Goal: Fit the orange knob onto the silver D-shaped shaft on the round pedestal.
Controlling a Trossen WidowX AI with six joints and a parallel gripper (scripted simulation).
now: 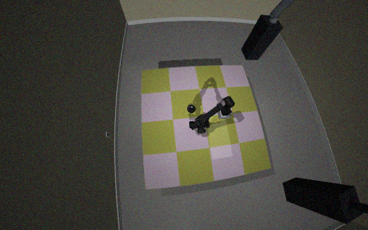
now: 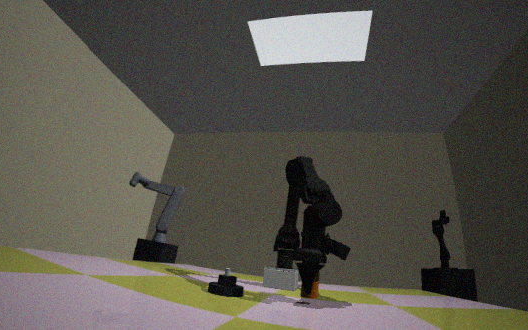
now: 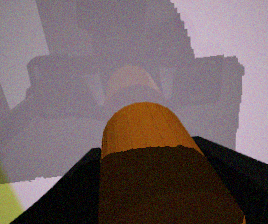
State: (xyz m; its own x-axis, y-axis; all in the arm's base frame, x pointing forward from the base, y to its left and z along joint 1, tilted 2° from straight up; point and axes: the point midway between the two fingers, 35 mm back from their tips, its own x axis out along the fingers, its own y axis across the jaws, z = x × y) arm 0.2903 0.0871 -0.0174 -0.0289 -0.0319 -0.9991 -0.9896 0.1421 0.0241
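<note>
The round dark pedestal is 3 cm ahead of my gripper tip, 20 cm to the right of it and 1 cm above it. Also, from my gripper tip: orange knob (3 cm above).
</note>
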